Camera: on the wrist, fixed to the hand. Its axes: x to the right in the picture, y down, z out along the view.
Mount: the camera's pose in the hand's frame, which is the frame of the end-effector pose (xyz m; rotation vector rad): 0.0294 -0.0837 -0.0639 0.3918 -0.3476 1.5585
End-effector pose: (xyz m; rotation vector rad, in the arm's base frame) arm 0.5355 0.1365 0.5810 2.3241 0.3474 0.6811
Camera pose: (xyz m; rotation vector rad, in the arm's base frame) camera 0.5191 0.2445 0.5756 -2.3874 1.5994 -0.7544
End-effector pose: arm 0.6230 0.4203 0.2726 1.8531 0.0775 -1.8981
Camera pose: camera 0.6520 0.5088 0.2153 0.9911 -1.4542 -0.9889
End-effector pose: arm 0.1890 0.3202 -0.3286 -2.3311 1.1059 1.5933
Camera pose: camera 0.2949 0.3367 -0.3501 0.5177 -2.5008 -1.3034
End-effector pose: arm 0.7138 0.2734 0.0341 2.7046 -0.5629 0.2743
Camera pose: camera 0.7680 0.3594 0.0743 -1.6174 2.3439 -0.2273
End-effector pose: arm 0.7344 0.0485 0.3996 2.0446 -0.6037 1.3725
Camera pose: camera 0.7580 0.1518 0.4266 -1.3062 1.6914 -1.2568
